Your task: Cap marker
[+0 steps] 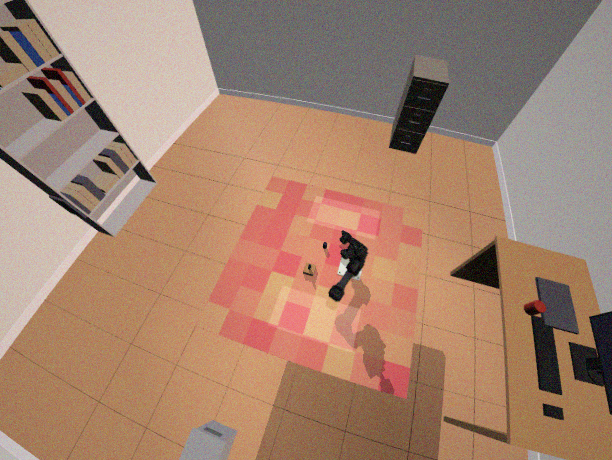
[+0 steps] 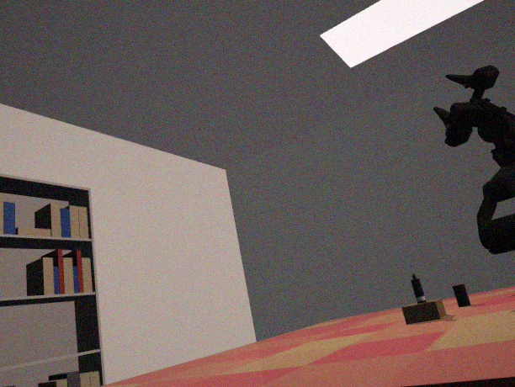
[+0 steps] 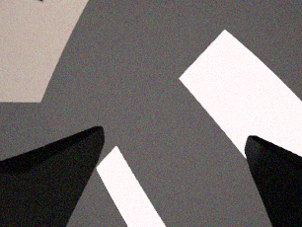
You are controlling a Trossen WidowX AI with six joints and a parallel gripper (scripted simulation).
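Right now the marker cap is 12 cm ahead of my gripper tip, 15 cm to the right of it and 47 cm below it. Round my gripper tip: tan holder block: 17 cm ahead, 5 cm to the left, 47 cm below.
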